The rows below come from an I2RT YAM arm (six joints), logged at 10 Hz.
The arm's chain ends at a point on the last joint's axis. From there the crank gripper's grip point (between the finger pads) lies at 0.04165 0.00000 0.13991 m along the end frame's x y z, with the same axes.
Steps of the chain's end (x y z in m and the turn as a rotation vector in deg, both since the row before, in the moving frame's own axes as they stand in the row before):
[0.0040, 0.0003, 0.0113, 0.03, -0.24, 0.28]
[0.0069, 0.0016, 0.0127, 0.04, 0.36, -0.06]
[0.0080, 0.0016, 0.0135, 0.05, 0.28, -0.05]
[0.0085, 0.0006, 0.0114, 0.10, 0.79, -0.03]
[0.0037, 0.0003, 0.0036, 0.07, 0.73, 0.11]
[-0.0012, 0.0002, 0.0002, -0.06, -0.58, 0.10]
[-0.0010, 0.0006, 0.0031, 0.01, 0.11, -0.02]
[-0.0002, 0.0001, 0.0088, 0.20, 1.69, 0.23]
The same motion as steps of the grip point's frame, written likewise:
[0.0034, 0.0004, 0.0115, 0.03, -0.24, 0.28]
[0.0078, 0.0015, 0.0124, 0.04, 0.36, -0.06]
[0.0087, 0.0014, 0.0133, 0.05, 0.28, -0.05]
[0.0104, 0.0003, 0.0108, 0.10, 0.79, -0.03]
[0.0055, 0.0002, 0.0031, 0.07, 0.73, 0.11]
[-0.0026, 0.0004, 0.0006, -0.06, -0.58, 0.10]
[-0.0007, 0.0006, 0.0030, 0.01, 0.11, -0.02]
[0.0039, -0.0002, 0.0075, 0.20, 1.69, 0.23]

